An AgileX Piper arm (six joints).
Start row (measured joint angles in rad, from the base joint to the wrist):
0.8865, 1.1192, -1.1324, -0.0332, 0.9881, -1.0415
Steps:
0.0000, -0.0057, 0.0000, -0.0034, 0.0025, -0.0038
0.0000, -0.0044, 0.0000, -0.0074, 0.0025, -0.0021
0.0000, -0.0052, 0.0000, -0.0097, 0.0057, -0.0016
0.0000, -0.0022, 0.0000, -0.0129, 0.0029, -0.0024
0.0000, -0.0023, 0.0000, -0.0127, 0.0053, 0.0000
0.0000, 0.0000, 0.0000, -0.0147, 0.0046, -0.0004
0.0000, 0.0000, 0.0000, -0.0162, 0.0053, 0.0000
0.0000, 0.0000, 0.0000, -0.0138, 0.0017, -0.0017
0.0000, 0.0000, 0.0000, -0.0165, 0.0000, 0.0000
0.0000, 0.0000, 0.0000, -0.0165, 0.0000, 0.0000
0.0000, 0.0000, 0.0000, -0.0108, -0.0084, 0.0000
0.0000, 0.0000, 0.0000, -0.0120, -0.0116, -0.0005
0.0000, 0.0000, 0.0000, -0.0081, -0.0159, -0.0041
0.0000, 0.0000, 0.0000, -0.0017, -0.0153, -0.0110
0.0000, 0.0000, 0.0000, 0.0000, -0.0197, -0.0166
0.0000, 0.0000, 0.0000, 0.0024, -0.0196, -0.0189
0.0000, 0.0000, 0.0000, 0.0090, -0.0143, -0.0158
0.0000, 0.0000, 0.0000, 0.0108, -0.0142, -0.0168
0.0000, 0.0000, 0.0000, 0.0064, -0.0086, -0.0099
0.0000, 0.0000, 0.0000, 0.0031, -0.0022, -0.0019
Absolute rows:
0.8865, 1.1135, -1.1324, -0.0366, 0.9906, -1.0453
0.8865, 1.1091, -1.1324, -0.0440, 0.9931, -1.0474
0.8865, 1.1039, -1.1324, -0.0537, 0.9988, -1.0490
0.8865, 1.1017, -1.1324, -0.0666, 1.0017, -1.0514
0.8865, 1.0994, -1.1324, -0.0793, 1.0070, -1.0514
0.8865, 1.0994, -1.1324, -0.0940, 1.0116, -1.0518
0.8865, 1.0994, -1.1324, -0.1102, 1.0169, -1.0518
0.8865, 1.0994, -1.1324, -0.1240, 1.0186, -1.0535
0.8865, 1.0994, -1.1324, -0.1405, 1.0186, -1.0535
0.8865, 1.0994, -1.1324, -0.1570, 1.0186, -1.0535
0.8865, 1.0994, -1.1324, -0.1678, 1.0102, -1.0535
0.8865, 1.0994, -1.1324, -0.1798, 0.9986, -1.0540
0.8865, 1.0994, -1.1324, -0.1879, 0.9827, -1.0581
0.8865, 1.0994, -1.1324, -0.1896, 0.9674, -1.0691
0.8865, 1.0994, -1.1324, -0.1896, 0.9477, -1.0857
0.8865, 1.0994, -1.1324, -0.1872, 0.9281, -1.1046
0.8865, 1.0994, -1.1324, -0.1782, 0.9138, -1.1204
0.8865, 1.0994, -1.1324, -0.1674, 0.8996, -1.1372
0.8865, 1.0994, -1.1324, -0.1610, 0.8910, -1.1471
0.8865, 1.0994, -1.1324, -0.1579, 0.8888, -1.1490

